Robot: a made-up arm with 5 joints.
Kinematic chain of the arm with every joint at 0, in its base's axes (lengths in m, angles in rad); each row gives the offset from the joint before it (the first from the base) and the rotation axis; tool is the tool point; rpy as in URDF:
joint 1: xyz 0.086 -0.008 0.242 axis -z
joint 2: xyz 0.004 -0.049 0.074 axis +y
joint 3: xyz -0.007 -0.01 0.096 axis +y
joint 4: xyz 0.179 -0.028 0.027 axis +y
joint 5: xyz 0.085 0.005 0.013 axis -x
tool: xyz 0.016 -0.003 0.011 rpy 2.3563 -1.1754 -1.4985
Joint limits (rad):
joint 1: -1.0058..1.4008
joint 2: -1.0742..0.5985
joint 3: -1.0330..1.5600
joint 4: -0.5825..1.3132
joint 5: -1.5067..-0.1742
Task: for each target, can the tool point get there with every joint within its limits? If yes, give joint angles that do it. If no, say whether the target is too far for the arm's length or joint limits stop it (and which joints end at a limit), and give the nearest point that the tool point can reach.
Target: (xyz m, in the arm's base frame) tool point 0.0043 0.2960 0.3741
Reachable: no: joint limits stop it (at a limit: joint 1, joint 2, joint 3, joint 4, joint 5) | nearest point -0.0503 0.2725 0.5188 | short by 0.156 m
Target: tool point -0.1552 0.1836 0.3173
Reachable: no: joint limits stop it (at a limit: joint 2, joint 3, joint 4) | nearest point -0.0352 0.0883 0.2577 | short by 0.164 m
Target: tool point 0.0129 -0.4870 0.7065
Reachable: no: too far | nearest point 0.0439 -0.3027 0.5638 | short by 0.235 m
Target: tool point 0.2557 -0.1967 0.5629
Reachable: yes | joints 0.4792 0.0322 -0.5597 0.3715 -0.4155
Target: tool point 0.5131 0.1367 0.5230
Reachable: no: too far | nearest point 0.4033 0.0995 0.4868 | short by 0.121 m
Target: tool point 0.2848 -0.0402 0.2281
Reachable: yes | joints -0.3097 -0.4926 1.2276 0.1941 -0.6832
